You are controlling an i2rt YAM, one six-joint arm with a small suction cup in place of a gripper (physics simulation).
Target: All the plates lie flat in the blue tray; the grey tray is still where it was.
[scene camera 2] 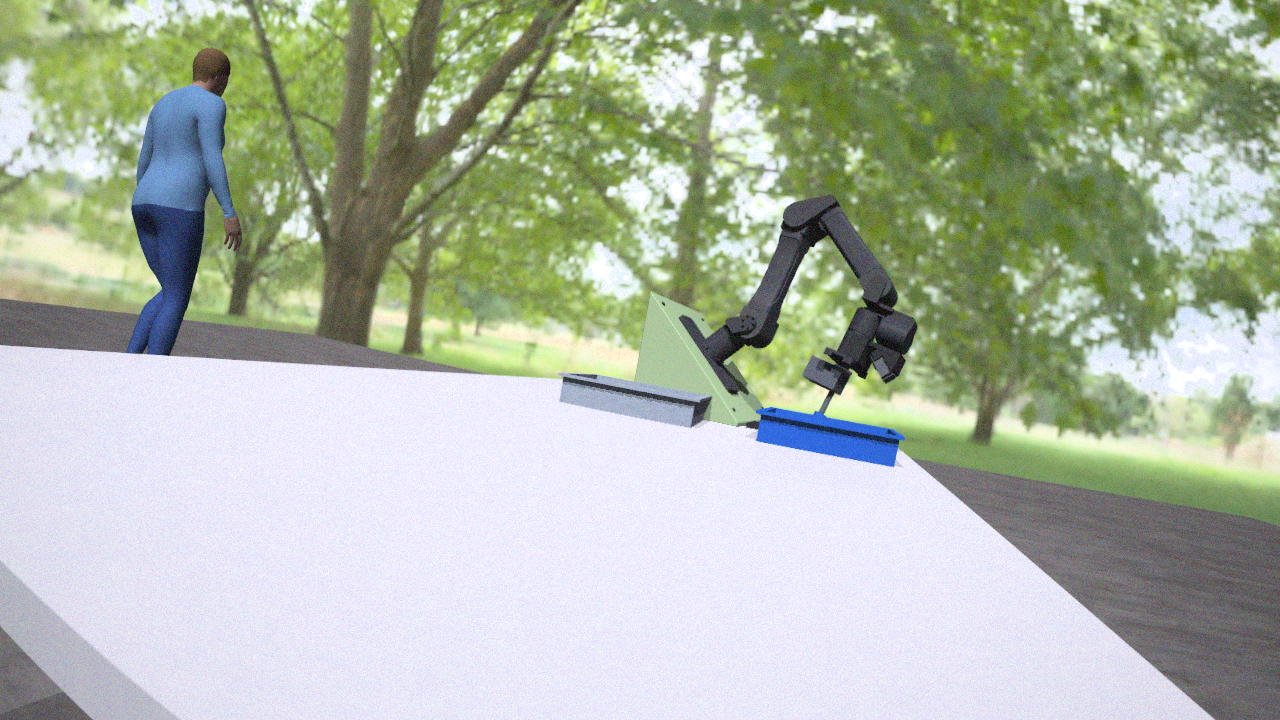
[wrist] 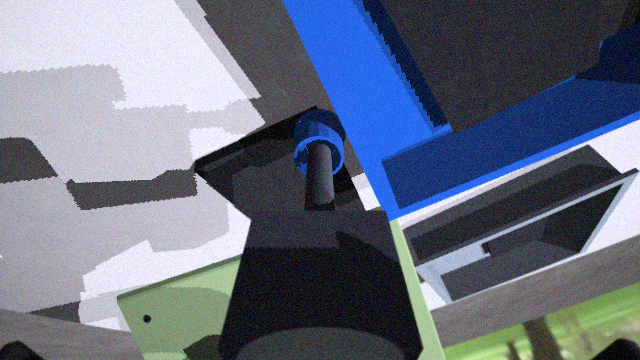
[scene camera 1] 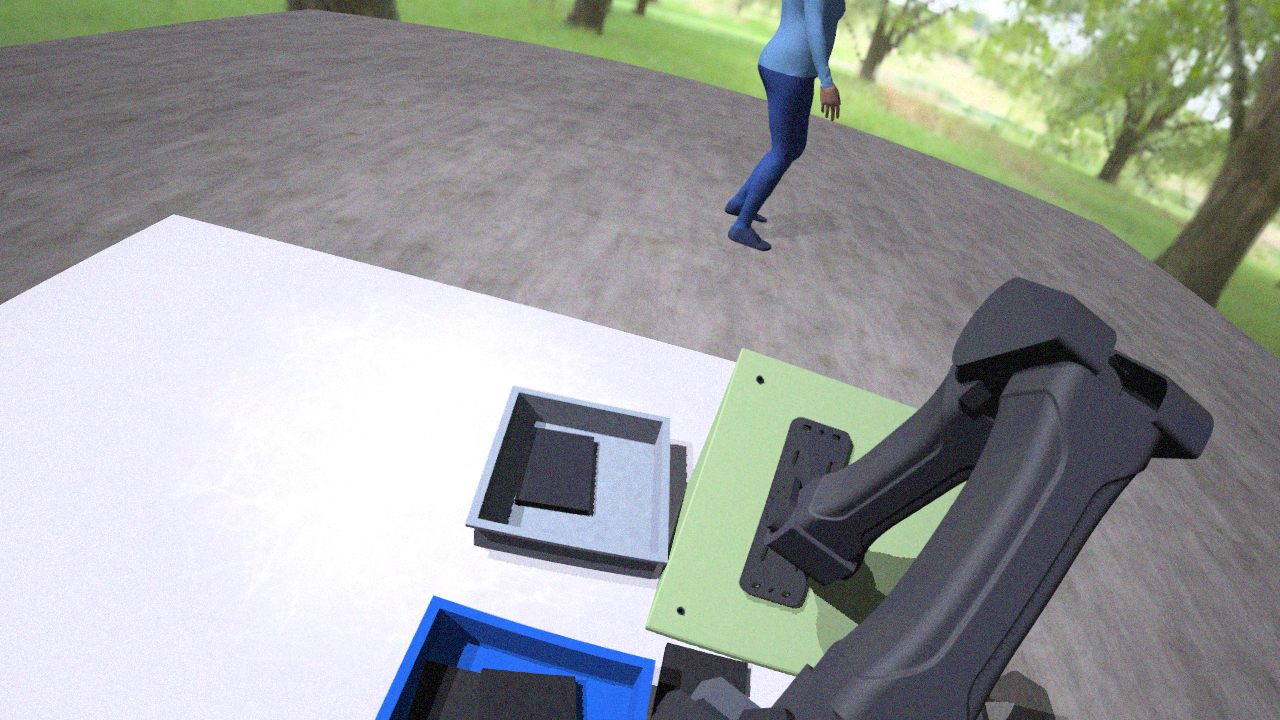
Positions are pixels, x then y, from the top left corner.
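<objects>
Blue tray in scene camera 2 [845, 439], suction cup there too. Wrist view: suction cup, blue tray. Suction cup in scene camera 1 [717, 691], blue tray there too. Blue tray [scene camera 1: 449, 633], same spot as [wrist: 617, 58]. Suction cup [scene camera 2: 834, 378], same spot as [wrist: 399, 261].
</objects>
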